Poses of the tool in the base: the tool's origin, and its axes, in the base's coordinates. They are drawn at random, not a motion.
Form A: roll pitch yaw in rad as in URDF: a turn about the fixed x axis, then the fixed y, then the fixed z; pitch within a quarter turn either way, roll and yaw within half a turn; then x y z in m.
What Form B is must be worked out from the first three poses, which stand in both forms.
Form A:
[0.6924, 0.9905, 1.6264, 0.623, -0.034, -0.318]
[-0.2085, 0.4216, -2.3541, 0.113, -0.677, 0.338]
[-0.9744, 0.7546, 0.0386, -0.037, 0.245, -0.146]
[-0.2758, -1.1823, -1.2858, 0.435, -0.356, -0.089]
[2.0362, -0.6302, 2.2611, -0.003, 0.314, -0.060]
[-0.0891, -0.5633, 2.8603, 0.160, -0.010, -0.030]
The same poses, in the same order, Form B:
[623, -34, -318, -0.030, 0.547, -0.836, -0.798, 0.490, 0.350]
[113, -677, 338, -0.644, -0.647, -0.409, 0.753, -0.630, -0.189]
[-37, 245, -146, 0.728, 0.028, -0.685, -0.588, 0.539, -0.603]
[435, -356, -89, 0.107, -0.364, 0.925, 0.994, 0.029, -0.103]
[-3, 314, -60, -0.514, 0.623, 0.589, 0.681, -0.120, 0.722]
[160, -10, -30, -0.812, 0.235, 0.534, -0.322, -0.944, -0.075]

